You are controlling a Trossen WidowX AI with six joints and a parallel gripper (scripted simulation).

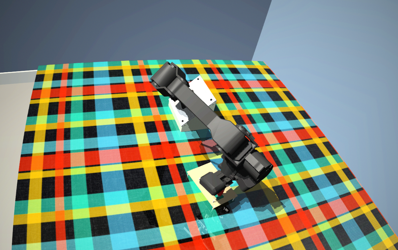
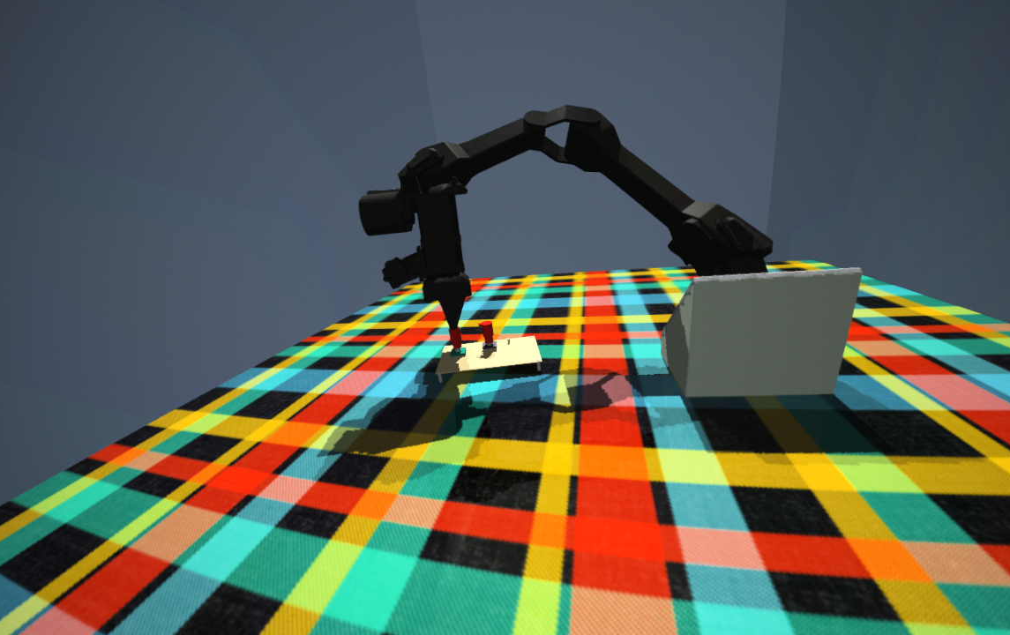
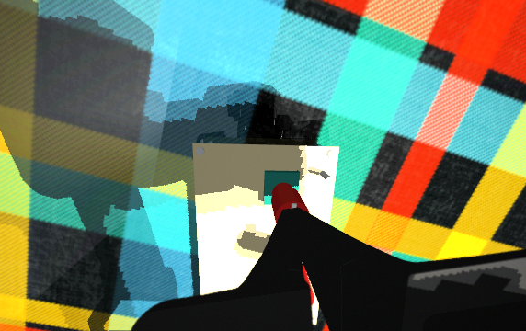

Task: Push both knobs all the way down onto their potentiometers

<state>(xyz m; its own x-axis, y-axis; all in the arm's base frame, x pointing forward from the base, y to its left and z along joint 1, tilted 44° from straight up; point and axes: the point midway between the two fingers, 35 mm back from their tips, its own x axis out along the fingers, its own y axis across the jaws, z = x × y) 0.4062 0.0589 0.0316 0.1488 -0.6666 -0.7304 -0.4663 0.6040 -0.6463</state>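
Right now my gripper tip is 1 cm above the knob.
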